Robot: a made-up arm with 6 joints. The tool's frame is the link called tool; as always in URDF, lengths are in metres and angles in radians. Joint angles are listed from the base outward.
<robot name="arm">
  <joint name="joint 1" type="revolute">
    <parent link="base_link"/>
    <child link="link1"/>
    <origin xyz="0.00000 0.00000 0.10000"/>
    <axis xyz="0 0 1"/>
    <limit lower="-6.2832" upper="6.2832"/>
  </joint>
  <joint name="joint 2" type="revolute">
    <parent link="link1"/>
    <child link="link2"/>
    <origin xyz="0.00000 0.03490 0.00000"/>
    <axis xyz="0 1 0"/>
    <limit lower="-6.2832" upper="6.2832"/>
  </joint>
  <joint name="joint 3" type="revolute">
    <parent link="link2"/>
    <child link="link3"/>
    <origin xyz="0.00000 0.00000 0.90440"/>
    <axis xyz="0 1 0"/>
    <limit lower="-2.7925" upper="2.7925"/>
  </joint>
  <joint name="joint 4" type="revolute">
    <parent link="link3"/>
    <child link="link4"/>
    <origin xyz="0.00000 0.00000 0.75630"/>
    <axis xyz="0 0 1"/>
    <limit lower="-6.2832" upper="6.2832"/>
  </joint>
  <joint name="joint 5" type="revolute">
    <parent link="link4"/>
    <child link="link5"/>
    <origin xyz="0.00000 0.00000 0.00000"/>
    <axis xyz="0 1 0"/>
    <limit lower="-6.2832" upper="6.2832"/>
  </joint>
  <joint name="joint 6" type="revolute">
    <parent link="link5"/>
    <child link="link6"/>
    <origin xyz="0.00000 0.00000 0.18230"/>
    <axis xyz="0 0 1"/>
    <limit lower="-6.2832" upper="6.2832"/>
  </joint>
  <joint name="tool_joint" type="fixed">
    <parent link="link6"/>
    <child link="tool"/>
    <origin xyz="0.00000 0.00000 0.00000"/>
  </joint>
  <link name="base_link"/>
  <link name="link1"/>
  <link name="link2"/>
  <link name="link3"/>
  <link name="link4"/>
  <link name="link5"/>
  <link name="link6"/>
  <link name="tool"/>
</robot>
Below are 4 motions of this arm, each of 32 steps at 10 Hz.
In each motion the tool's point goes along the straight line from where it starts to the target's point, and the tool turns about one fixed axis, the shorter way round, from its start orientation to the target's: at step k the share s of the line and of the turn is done. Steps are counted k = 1, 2, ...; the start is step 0. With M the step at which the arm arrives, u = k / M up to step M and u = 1 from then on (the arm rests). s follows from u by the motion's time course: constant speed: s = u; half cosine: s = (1 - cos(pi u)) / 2; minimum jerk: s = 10 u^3 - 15 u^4 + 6 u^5.
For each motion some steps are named. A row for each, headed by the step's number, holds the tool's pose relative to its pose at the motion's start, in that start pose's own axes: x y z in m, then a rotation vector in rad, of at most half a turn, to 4 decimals.
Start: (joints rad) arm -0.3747 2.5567 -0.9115 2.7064 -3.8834 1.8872
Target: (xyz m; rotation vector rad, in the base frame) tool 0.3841 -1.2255 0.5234 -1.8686 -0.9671 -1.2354
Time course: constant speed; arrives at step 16
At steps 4, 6, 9, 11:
4: 0.3518 -0.0849 0.1632 -0.2583 -0.2991 0.0901
6: 0.5277 -0.1273 0.2449 -0.3875 -0.4486 0.1352
9: 0.7915 -0.1910 0.3673 -0.5812 -0.6729 0.2027
11: 0.9674 -0.2335 0.4489 -0.7104 -0.8224 0.2478

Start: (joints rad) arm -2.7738 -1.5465 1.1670 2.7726 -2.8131 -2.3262
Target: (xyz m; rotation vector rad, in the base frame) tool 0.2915 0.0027 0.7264 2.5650 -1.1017 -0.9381
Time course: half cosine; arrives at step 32
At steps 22, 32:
22: -0.0943 0.5030 0.3573 0.1038 -0.0994 -0.0729
32: -0.1213 0.6467 0.4594 0.1335 -0.1278 -0.0937

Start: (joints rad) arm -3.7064 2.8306 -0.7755 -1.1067 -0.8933 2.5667
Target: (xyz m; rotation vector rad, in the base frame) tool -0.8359 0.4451 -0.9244 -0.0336 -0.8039 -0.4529
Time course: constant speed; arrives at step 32
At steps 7, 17, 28, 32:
7: 0.0094 0.0406 -0.0339 -0.1968 0.0342 0.2216
17: 0.0228 0.0985 -0.0823 -0.4779 0.0831 0.5382
28: 0.0375 0.1622 -0.1356 -0.7872 0.1369 0.8865
32: 0.0429 0.1854 -0.1549 -0.8997 0.1564 1.0131

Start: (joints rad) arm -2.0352 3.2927 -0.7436 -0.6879 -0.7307 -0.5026
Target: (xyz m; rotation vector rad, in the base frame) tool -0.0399 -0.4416 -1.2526 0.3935 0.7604 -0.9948
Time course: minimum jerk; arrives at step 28
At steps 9, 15, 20, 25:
9: -0.0347 -0.0253 -0.0149 -0.0076 -0.2405 0.1640
15: -0.1021 -0.0744 -0.0439 -0.0224 -0.7077 0.4826
20: -0.1541 -0.1123 -0.0662 -0.0338 -1.0680 0.7284
25: -0.1783 -0.1299 -0.0766 -0.0391 -1.2357 0.8428

